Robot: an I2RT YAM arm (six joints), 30 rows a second.
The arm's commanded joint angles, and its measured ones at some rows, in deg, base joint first. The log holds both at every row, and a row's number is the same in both.
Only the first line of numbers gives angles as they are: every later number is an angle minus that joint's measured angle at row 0.
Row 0, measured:
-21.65, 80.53, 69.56, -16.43, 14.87, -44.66
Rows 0 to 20, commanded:
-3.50, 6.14, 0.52, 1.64, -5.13, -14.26
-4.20, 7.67, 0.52, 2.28, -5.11, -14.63
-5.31, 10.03, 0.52, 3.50, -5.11, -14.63
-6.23, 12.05, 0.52, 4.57, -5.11, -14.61
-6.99, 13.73, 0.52, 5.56, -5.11, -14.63
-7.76, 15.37, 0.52, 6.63, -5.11, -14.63
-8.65, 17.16, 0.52, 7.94, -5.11, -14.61
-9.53, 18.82, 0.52, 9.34, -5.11, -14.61
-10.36, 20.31, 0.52, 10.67, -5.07, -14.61
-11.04, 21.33, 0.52, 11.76, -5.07, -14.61
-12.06, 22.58, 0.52, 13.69, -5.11, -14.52
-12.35, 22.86, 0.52, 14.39, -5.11, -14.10
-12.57, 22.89, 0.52, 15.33, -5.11, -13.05
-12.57, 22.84, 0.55, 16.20, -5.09, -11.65
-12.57, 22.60, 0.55, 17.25, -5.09, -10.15
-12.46, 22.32, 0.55, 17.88, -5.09, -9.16
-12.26, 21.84, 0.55, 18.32, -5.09, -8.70
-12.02, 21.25, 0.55, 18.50, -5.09, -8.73
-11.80, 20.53, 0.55, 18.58, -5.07, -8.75
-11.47, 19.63, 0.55, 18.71, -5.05, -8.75
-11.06, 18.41, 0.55, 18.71, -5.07, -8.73
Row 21, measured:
-12.30, 22.60, 0.00, 18.26, -4.52, -10.69
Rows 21 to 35, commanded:
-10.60, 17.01, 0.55, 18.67, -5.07, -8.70
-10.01, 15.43, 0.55, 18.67, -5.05, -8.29
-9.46, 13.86, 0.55, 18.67, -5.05, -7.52
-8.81, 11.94, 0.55, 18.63, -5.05, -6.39
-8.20, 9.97, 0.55, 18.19, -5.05, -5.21
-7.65, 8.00, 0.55, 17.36, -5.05, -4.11
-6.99, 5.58, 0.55, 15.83, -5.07, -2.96
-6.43, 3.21, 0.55, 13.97, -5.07, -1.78
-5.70, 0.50, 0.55, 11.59, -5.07, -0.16
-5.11, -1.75, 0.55, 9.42, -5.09, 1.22
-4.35, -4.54, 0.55, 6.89, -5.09, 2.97
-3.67, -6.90, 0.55, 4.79, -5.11, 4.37
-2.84, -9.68, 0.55, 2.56, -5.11, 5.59
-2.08, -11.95, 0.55, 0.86, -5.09, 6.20
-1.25, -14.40, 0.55, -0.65, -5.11, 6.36
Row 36, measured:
-3.15, -9.00, 0.00, 1.80, -4.74, 1.09
